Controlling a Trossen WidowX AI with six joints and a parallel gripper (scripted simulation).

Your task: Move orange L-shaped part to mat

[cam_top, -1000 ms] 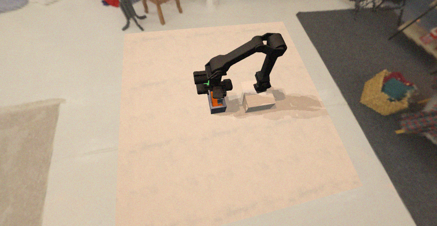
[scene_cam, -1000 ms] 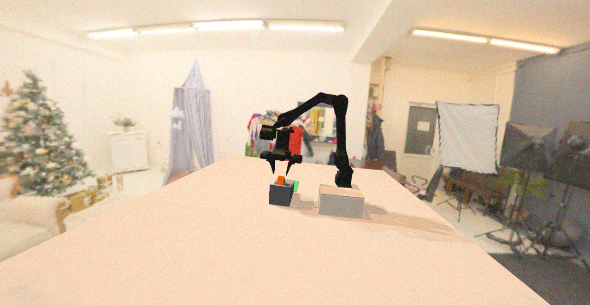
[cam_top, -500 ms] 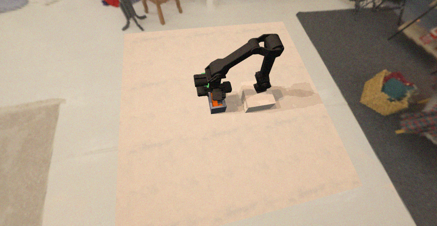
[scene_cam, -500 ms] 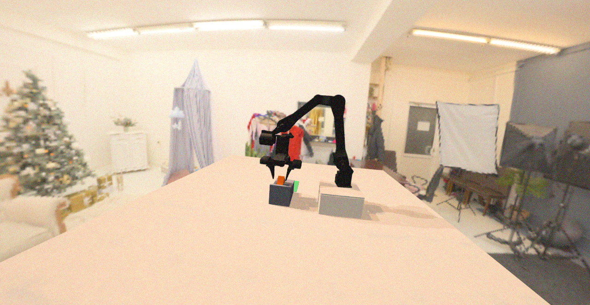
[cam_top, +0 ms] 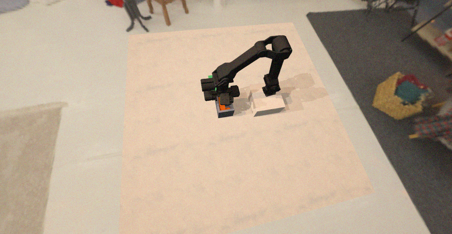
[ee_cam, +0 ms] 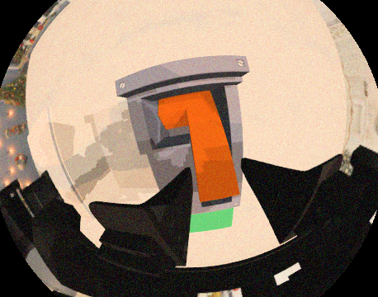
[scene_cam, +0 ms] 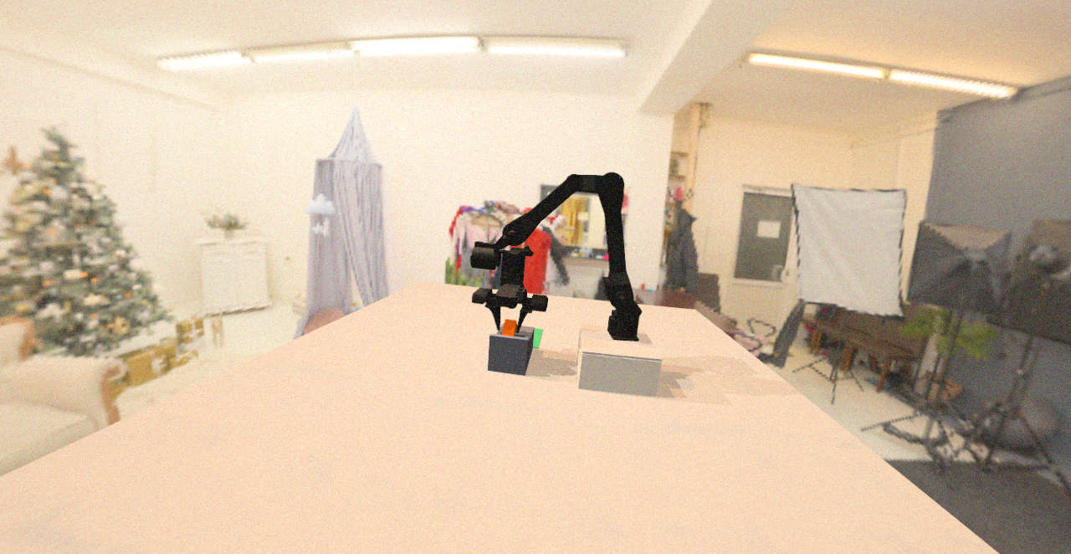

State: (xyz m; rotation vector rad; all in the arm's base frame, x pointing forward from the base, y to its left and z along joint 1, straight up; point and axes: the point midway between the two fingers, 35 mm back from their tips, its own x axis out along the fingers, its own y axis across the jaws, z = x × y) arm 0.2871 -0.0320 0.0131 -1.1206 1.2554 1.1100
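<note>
The orange L-shaped part is 4 cm to the left of my gripper tip, 3 cm below it and 1 cm behind it. Round my gripper tip: green mat: 14 cm to the right, 8 cm below, 3 cm behind.
</note>
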